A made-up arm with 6 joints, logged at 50 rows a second.
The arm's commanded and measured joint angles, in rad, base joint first. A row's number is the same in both.
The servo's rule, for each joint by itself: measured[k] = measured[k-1] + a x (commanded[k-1-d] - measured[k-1]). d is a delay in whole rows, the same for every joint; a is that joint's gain. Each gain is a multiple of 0.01, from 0.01 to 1. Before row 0 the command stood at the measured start. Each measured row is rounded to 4 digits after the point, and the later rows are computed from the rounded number. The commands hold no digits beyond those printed.
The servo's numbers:
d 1
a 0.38 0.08 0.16 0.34 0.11 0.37
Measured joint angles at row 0:
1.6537, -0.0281, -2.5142, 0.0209, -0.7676, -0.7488
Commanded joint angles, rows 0 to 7:
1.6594, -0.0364, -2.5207, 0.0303, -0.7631, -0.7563
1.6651, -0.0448, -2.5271, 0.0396, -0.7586, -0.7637
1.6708, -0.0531, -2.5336, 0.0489, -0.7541, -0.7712
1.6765, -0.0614, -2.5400, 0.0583, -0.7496, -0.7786
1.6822, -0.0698, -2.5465, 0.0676, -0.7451, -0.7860
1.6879, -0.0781, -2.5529, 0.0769, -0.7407, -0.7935
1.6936, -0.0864, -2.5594, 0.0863, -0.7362, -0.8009
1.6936, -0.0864, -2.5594, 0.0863, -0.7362, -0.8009
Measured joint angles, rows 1 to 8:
1.6537, -0.0281, -2.5142, 0.0209, -0.7676, -0.7488
1.6559, -0.0288, -2.5152, 0.0241, -0.7671, -0.7516
1.6594, -0.0301, -2.5171, 0.0294, -0.7662, -0.7561
1.6637, -0.0319, -2.5197, 0.0360, -0.7649, -0.7617
1.6686, -0.0343, -2.5229, 0.0436, -0.7632, -0.7680
1.6738, -0.0371, -2.5267, 0.0518, -0.7612, -0.7747
1.6792, -0.0404, -2.5309, 0.0603, -0.7589, -0.7817
1.6847, -0.0441, -2.5355, 0.0691, -0.7564, -0.7888

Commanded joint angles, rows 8 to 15:
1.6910, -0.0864, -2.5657, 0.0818, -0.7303, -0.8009
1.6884, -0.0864, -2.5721, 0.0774, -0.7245, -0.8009
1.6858, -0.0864, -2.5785, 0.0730, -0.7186, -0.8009
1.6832, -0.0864, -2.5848, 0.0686, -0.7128, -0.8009
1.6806, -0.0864, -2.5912, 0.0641, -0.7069, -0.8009
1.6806, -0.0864, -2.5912, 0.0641, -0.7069, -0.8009
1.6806, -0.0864, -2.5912, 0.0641, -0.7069, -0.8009
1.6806, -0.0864, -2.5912, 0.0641, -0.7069, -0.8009
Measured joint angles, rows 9 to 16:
1.6881, -0.0475, -2.5393, 0.0749, -0.7542, -0.7933
1.6892, -0.0506, -2.5435, 0.0772, -0.7516, -0.7961
1.6889, -0.0535, -2.5481, 0.0773, -0.7486, -0.7979
1.6877, -0.0561, -2.5530, 0.0758, -0.7453, -0.7990
1.6860, -0.0585, -2.5581, 0.0734, -0.7417, -0.7997
1.6839, -0.0607, -2.5634, 0.0702, -0.7379, -0.8001
1.6826, -0.0628, -2.5678, 0.0681, -0.7345, -0.8004
1.6818, -0.0647, -2.5715, 0.0667, -0.7315, -0.8006

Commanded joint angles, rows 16 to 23:
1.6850, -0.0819, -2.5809, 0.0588, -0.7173, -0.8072
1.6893, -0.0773, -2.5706, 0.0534, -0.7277, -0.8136
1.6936, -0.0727, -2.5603, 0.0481, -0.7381, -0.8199
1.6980, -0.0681, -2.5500, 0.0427, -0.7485, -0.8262
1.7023, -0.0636, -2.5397, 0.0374, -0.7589, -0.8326
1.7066, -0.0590, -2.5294, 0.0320, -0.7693, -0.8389
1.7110, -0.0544, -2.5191, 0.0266, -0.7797, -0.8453
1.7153, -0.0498, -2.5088, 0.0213, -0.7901, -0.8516
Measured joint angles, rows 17 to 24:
1.6813, -0.0664, -2.5747, 0.0658, -0.7288, -0.8007
1.6827, -0.0676, -2.5757, 0.0634, -0.7275, -0.8031
1.6852, -0.0684, -2.5749, 0.0600, -0.7275, -0.8070
1.6884, -0.0687, -2.5726, 0.0560, -0.7287, -0.8118
1.6920, -0.0687, -2.5690, 0.0515, -0.7309, -0.8171
1.6959, -0.0683, -2.5643, 0.0467, -0.7340, -0.8228
1.7000, -0.0676, -2.5587, 0.0417, -0.7379, -0.8288
1.7042, -0.0665, -2.5524, 0.0366, -0.7425, -0.8349

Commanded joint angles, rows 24 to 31:
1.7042, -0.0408, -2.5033, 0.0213, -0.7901, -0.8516
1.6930, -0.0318, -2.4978, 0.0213, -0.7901, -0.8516
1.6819, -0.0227, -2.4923, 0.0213, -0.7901, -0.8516
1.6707, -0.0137, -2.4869, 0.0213, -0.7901, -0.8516
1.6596, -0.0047, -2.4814, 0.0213, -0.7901, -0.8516
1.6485, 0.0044, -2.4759, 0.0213, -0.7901, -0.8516
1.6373, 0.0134, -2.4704, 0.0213, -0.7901, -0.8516
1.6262, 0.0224, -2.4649, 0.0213, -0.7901, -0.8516
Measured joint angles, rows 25 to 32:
1.7084, -0.0652, -2.5454, 0.0314, -0.7477, -0.8411
1.7068, -0.0632, -2.5387, 0.0280, -0.7524, -0.8450
1.7016, -0.0607, -2.5322, 0.0257, -0.7565, -0.8474
1.6941, -0.0577, -2.5258, 0.0242, -0.7602, -0.8490
1.6852, -0.0542, -2.5196, 0.0232, -0.7635, -0.8500
1.6755, -0.0502, -2.5135, 0.0226, -0.7664, -0.8506
1.6652, -0.0458, -2.5075, 0.0222, -0.7690, -0.8510
1.6546, -0.0411, -2.5016, 0.0219, -0.7713, -0.8512

